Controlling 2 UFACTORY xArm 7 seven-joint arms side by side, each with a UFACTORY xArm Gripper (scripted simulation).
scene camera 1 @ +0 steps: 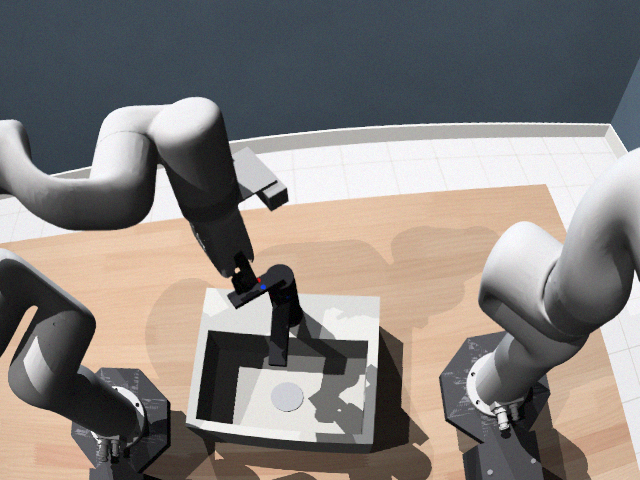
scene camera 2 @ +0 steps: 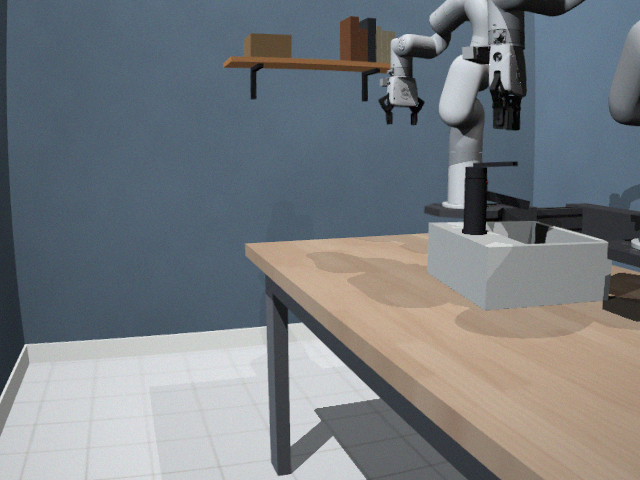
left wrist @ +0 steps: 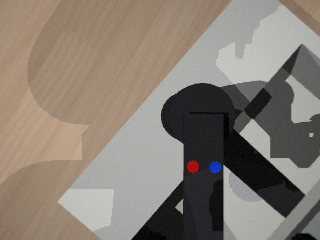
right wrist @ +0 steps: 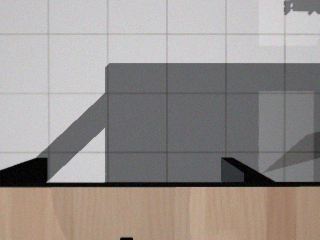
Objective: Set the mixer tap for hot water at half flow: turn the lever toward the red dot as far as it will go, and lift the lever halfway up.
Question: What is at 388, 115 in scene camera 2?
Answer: My right gripper.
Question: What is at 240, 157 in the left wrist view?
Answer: A black mixer tap.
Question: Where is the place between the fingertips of my left gripper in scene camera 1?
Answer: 234, 273
